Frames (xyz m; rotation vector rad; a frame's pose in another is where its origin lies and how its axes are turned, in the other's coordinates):
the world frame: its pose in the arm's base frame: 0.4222 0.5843 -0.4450 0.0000 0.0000 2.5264
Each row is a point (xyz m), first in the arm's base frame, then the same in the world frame.
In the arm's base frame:
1: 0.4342 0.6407 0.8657
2: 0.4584 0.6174 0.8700
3: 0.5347 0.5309 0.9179
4: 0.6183 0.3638 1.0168
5: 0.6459 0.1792 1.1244
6: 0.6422 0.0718 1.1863
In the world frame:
1: 0.0227 -0.0530 1.3107
2: -0.0105 -0.0479 1.3150
3: -0.1227 -0.0213 1.3629
4: -0.2874 0.0669 1.4618
5: -0.4165 0.2017 1.5694
6: -0.4754 0.2916 1.6313

